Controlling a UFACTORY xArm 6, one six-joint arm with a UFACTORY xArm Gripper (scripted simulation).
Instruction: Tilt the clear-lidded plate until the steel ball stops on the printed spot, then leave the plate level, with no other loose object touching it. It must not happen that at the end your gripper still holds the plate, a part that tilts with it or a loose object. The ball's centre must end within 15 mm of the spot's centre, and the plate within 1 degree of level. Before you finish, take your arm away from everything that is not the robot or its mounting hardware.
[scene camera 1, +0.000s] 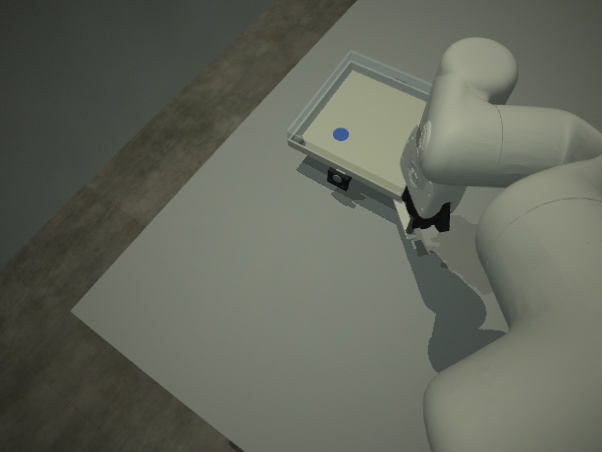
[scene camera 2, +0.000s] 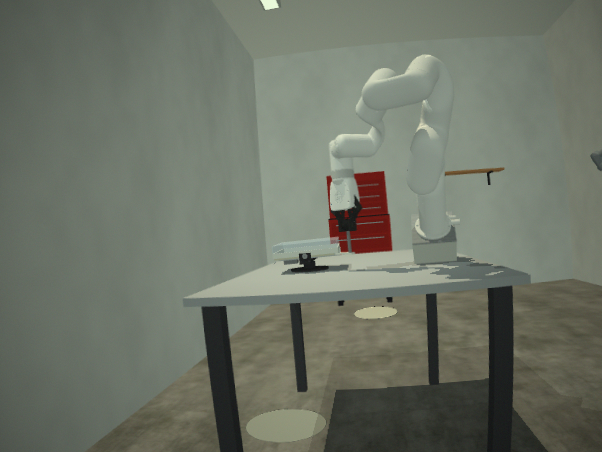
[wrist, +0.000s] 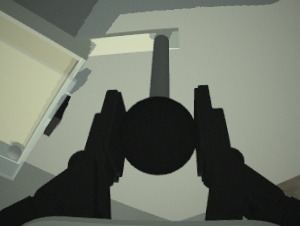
The pictures show: my gripper and a black pivot stand.
My gripper also shows in scene camera 2 and in the wrist view.
